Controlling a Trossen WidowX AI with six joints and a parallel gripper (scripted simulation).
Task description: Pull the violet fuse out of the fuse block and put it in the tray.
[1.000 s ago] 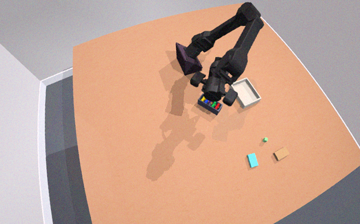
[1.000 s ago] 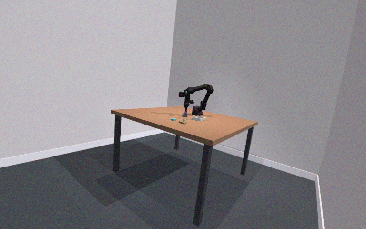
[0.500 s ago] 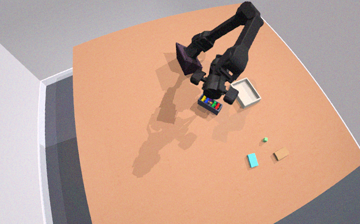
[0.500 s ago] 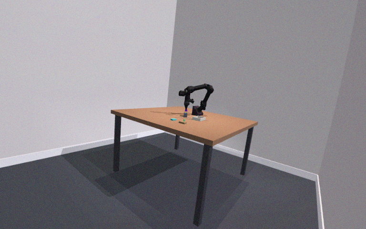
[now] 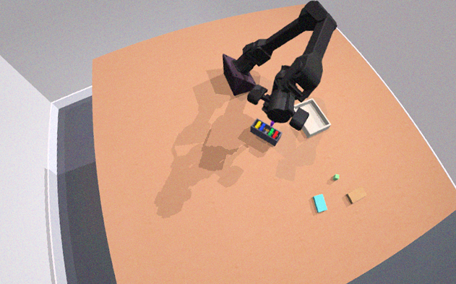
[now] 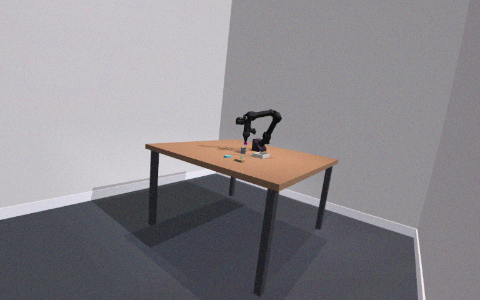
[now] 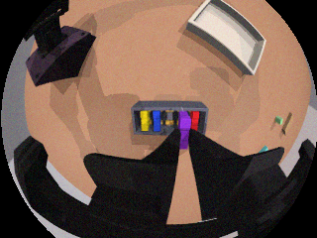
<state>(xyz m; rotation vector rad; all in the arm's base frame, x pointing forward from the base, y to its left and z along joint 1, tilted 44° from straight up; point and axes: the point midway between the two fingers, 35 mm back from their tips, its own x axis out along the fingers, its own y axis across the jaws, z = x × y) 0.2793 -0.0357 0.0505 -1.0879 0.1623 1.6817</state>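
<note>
The white tray lies 170 mm to the left of my gripper tip and 90 mm below it. From my gripper tip the other things lie so: cyan block: 300 mm ahead, 50 mm to the left, 90 mm below; then violet fuse: 10 mm below; then small green cube: 240 mm ahead, 150 mm to the left, 80 mm below.
</note>
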